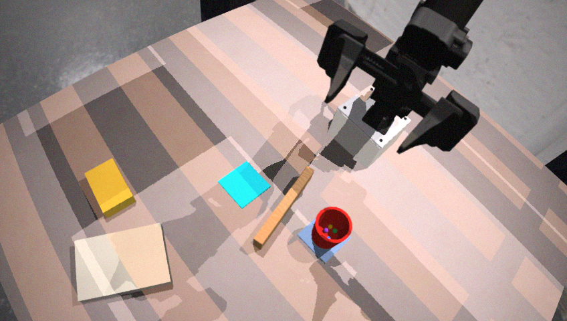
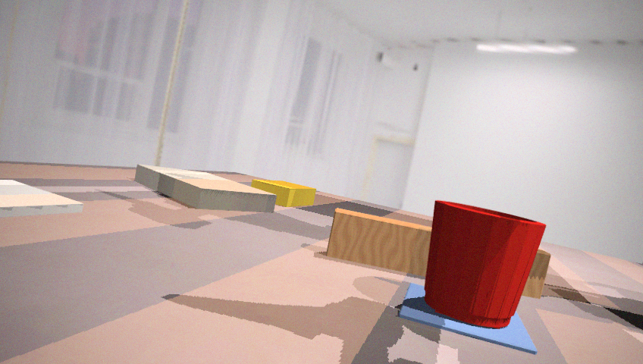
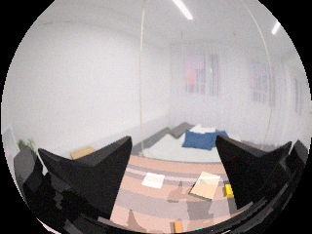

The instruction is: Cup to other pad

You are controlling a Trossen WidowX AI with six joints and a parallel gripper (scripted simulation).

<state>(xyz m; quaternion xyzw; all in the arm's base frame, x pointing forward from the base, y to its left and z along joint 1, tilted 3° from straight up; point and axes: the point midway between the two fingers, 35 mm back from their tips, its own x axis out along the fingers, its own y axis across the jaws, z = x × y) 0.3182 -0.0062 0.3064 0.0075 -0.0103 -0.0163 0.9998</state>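
My gripper tip is now 60 mm past the red cup, 40 mm to the right of it and 380 mm above it. Also, from my gripper tip: long wooden bar 60 mm behind, 70 mm to the right, 410 mm below; light blue pad 60 mm behind, 40 mm to the left, 430 mm below; cyan pad 50 mm behind, 170 mm to the right, 430 mm below.
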